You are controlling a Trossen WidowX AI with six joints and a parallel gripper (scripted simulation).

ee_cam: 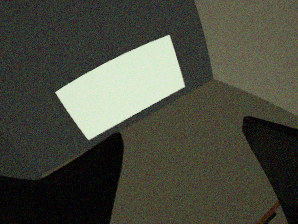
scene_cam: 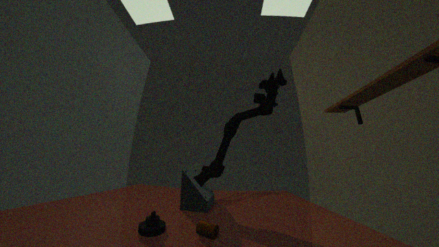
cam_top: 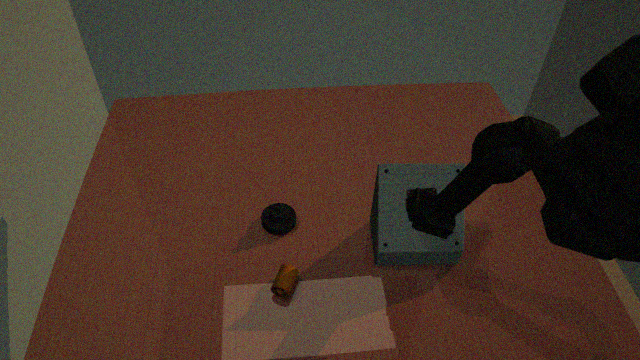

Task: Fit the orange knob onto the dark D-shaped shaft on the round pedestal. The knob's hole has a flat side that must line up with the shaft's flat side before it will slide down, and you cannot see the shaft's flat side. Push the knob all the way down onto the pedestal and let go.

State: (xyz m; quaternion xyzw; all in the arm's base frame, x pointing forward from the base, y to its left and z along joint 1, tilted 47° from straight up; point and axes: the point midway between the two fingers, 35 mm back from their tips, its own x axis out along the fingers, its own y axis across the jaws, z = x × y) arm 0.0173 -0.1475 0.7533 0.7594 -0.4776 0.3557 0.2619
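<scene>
My gripper tip is now 76 cm above the orange knob, 35 cm to the left of it and 24 cm short of it. The rest, counted from my gripper tip: pedestal 75 cm below, 53 cm to the right, 25 cm ahead.
</scene>
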